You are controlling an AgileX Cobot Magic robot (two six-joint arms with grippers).
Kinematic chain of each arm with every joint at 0, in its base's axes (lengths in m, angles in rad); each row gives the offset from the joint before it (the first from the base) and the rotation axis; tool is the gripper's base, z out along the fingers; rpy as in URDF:
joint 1: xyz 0 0 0.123 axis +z
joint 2: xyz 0 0 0 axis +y
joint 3: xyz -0.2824 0 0.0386 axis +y
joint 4: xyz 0.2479 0 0.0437 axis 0.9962 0 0.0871
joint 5: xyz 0 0 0 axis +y
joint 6: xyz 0.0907 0 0.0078 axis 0.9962 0 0.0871
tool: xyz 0 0 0 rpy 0 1.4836 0
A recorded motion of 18 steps. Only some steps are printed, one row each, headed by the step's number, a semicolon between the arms.
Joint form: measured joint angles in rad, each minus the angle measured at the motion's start. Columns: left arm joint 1, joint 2, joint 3, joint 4, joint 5, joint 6; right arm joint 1, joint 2, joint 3, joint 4, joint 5, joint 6.
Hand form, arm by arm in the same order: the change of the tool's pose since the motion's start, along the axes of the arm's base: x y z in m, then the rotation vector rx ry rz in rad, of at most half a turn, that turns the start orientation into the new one. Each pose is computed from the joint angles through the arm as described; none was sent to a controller.
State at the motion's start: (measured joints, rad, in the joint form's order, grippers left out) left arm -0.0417 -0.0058 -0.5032 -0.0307 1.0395 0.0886; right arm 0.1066 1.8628 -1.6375 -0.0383 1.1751 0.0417
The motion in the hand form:
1: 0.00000 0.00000 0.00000 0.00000 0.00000 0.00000; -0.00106 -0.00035 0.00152 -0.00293 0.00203 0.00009
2: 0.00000 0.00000 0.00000 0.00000 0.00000 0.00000; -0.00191 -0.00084 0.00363 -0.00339 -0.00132 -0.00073
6: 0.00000 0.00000 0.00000 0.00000 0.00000 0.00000; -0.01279 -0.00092 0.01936 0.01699 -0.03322 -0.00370
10: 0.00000 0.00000 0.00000 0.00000 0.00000 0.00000; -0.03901 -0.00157 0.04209 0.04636 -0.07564 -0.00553
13: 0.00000 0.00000 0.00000 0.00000 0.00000 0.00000; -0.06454 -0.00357 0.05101 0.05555 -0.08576 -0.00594
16: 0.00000 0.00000 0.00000 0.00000 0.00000 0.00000; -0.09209 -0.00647 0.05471 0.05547 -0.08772 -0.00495
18: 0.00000 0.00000 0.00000 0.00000 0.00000 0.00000; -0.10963 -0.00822 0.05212 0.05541 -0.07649 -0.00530
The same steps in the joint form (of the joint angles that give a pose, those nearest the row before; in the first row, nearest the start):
1: 0.0000 0.0000 0.0000 0.0000 0.0000 0.0000; 0.0000 -0.0036 -0.0009 -0.0027 0.0069 0.0000
2: 0.0000 0.0000 0.0000 0.0000 0.0000 0.0000; -0.0008 -0.0084 -0.0020 -0.0035 0.0094 0.0000
6: 0.0000 0.0000 0.0000 0.0000 0.0000 0.0000; -0.0018 -0.0616 0.0148 0.0135 0.0119 0.0000
10: 0.0000 0.0000 0.0000 0.0000 0.0000 0.0000; -0.0018 -0.1716 0.0776 0.0383 0.0138 0.0000
13: 0.0000 0.0000 0.0000 0.0000 0.0000 0.0000; -0.0018 -0.2663 0.1605 0.0464 0.0147 0.0000
16: 0.0000 0.0000 0.0000 0.0000 0.0000 0.0000; -0.0018 -0.3646 0.2568 0.0464 0.0147 -0.0010
18: 0.0000 0.0000 0.0000 0.0000 0.0000 0.0000; -0.0018 -0.4237 0.3271 0.0475 0.0147 -0.0010

